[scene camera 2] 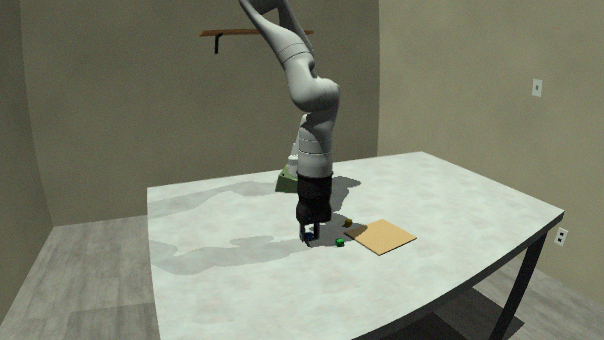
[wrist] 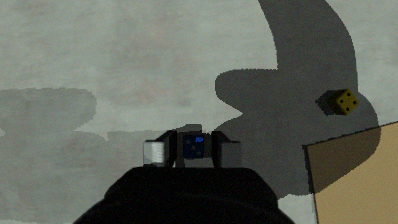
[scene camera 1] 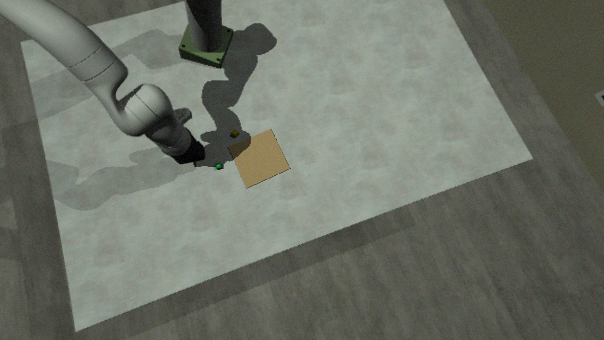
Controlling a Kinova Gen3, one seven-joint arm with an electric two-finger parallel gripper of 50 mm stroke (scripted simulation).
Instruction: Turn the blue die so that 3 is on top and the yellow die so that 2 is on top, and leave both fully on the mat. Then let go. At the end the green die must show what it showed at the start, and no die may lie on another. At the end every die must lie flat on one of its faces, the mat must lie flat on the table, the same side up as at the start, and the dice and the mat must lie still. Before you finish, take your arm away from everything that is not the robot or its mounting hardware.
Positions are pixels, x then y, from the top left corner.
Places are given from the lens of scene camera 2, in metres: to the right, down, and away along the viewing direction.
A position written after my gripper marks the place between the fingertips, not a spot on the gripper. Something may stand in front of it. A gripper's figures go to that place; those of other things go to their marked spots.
my gripper (scene camera 2: 309, 238): 0.02, 0.17, 0.83
tan mat (scene camera 2: 381, 236): 0.20, 0.17, 0.82
